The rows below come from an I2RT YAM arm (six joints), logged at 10 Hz.
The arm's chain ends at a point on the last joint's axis. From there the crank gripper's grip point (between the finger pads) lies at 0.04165 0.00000 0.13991 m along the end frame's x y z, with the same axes.
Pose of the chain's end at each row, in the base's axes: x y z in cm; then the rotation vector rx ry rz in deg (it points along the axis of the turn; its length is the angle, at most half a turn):
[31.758, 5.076, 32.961, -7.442, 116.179, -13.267]
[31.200, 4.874, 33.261, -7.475, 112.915, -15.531]
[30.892, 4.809, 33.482, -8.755, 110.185, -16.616]
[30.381, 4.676, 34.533, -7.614, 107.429, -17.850]
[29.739, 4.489, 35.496, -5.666, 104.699, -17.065]
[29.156, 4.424, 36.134, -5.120, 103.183, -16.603]
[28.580, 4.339, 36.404, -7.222, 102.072, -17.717]
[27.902, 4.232, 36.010, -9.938, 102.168, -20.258]
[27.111, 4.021, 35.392, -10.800, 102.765, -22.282]
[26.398, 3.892, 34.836, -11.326, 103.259, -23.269]
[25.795, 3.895, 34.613, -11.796, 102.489, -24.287]
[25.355, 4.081, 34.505, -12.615, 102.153, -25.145]
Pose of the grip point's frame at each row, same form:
[42.369, 2.777, 23.203, -7.442, 116.179, -13.267]
[42.305, 2.160, 24.183, -7.475, 112.915, -15.531]
[42.413, 2.000, 24.970, -8.755, 110.185, -16.616]
[42.257, 1.584, 26.628, -7.614, 107.429, -17.850]
[41.983, 1.449, 28.152, -5.666, 104.699, -17.065]
[41.601, 1.453, 29.107, -5.120, 103.183, -16.603]
[41.165, 1.333, 29.646, -7.222, 102.072, -17.717]
[40.438, 0.940, 29.294, -9.938, 102.168, -20.258]
[39.516, 0.383, 28.611, -10.800, 102.765, -22.282]
[38.712, 0.088, 27.981, -11.326, 103.259, -23.269]
[38.175, -0.051, 27.961, -11.796, 102.489, -24.287]
[37.758, 0.042, 27.953, -12.615, 102.153, -25.145]

